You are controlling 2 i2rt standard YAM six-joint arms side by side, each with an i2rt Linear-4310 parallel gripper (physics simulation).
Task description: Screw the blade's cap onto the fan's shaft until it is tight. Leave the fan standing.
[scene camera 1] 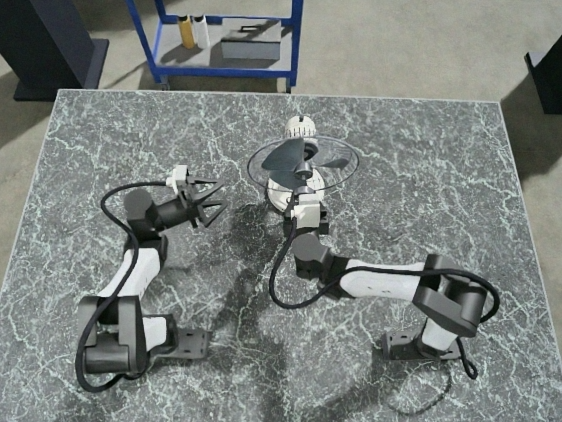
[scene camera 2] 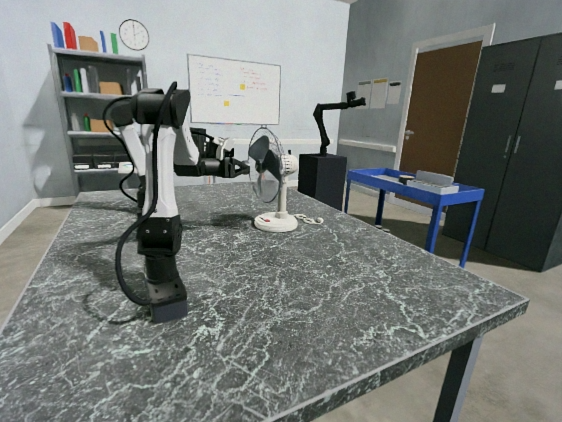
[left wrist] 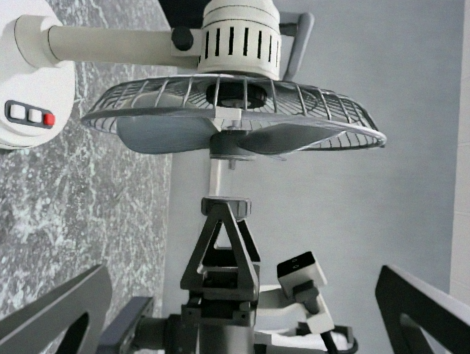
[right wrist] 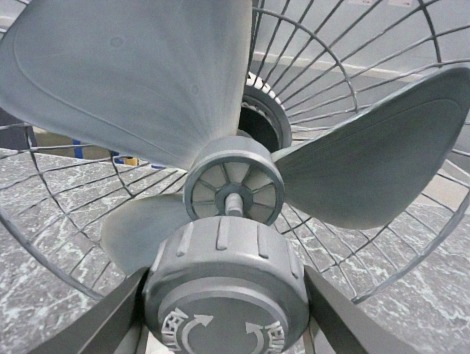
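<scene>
The white fan (scene camera 1: 300, 127) (scene camera 2: 282, 200) (left wrist: 240, 42) stands upright. Its grey blade (scene camera 1: 285, 159) (scene camera 2: 260, 149) (left wrist: 162, 134) (right wrist: 125, 65) is on the shaft (left wrist: 232, 164) (right wrist: 233, 204), whose bare tip sticks out of the hub. My right gripper (scene camera 2: 248, 168) (right wrist: 226, 279) is shut on the grey ribbed cap (left wrist: 226, 206) (right wrist: 225, 252), its arrowed face toward the wrist camera. The cap is in front of the shaft tip, apart from it by a small gap in the left wrist view. My left gripper (scene camera 1: 224, 192) is open and empty, left of the fan.
The wire guard (scene camera 1: 248, 170) (left wrist: 370, 140) (right wrist: 50, 265) surrounds the blade. The fan's power cord (scene camera 2: 310, 218) lies behind its base on the marbled table (scene camera 1: 400, 175) (scene camera 2: 300, 300). A blue cart (scene camera 1: 225, 73) (scene camera 2: 435, 199) stands beyond the table's far edge.
</scene>
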